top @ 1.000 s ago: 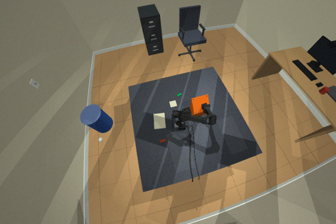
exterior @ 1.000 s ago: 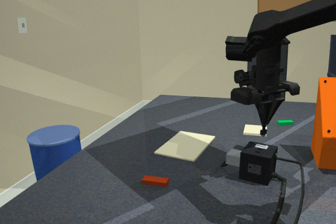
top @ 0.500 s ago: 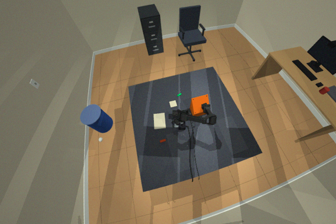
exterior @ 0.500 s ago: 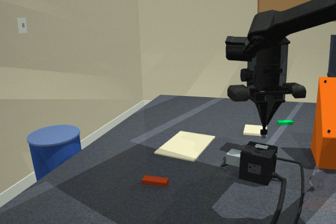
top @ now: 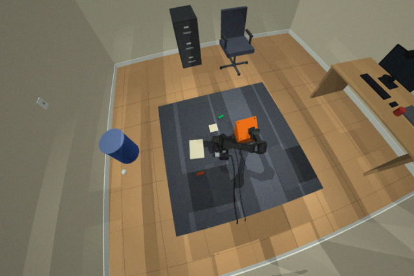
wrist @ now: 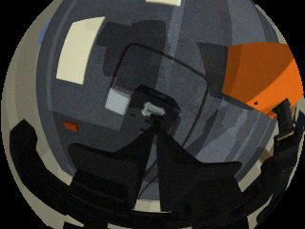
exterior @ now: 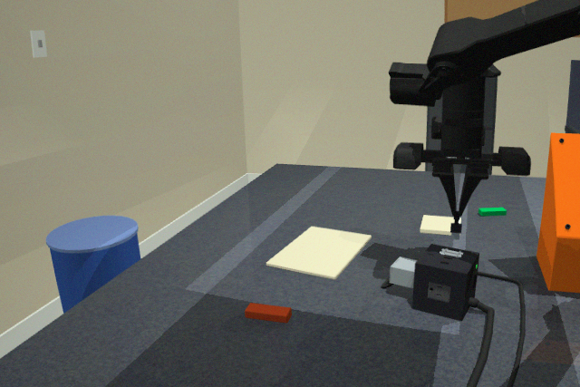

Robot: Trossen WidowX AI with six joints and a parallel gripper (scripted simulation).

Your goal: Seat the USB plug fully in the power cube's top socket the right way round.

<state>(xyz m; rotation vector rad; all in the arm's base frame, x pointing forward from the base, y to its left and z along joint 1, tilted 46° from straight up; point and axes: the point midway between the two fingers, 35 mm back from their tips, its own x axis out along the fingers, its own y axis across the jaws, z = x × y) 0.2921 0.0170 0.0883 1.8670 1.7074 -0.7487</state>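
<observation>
My gripper tip is now 20 mm above the usb plug. The rest, counted from my gripper tip: red block (260 mm ahead, 100 mm to the left, 130 mm below); large cream pad (230 mm ahead, 130 mm to the right, 130 mm below); small cream pad (10 mm ahead, 290 mm to the right, 130 mm below).
</observation>
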